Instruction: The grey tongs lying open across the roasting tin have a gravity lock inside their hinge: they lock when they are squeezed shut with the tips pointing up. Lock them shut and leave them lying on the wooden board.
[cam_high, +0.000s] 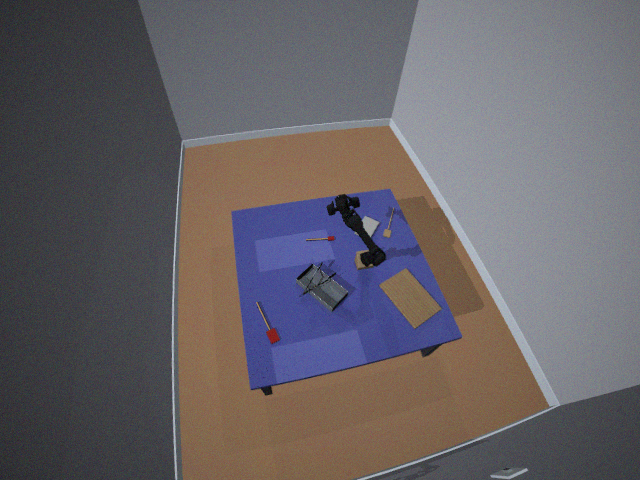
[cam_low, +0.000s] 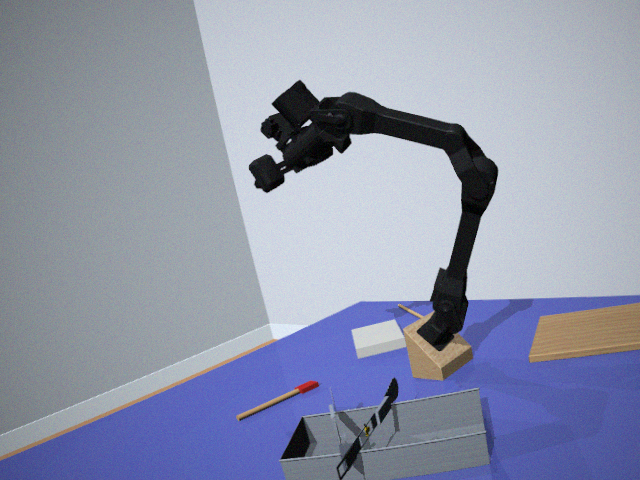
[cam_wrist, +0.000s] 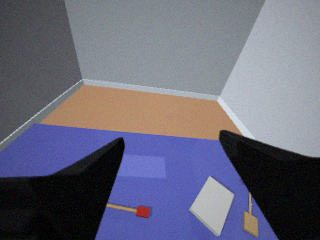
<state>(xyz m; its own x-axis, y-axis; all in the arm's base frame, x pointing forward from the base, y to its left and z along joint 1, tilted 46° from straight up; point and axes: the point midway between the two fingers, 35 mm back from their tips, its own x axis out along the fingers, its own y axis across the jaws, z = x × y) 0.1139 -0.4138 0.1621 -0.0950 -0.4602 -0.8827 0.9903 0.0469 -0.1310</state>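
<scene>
Right now my gripper tip is 190 mm short of the grey roasting tin, 310 mm to the right of it and 440 mm above it. Also, from my gripper tip: wooden board (340 mm behind, 540 mm to the left, 460 mm below); red spatula (570 mm ahead, 460 mm to the left, 460 mm below); block (280 mm behind, 70 mm to the right, 450 mm below).
</scene>
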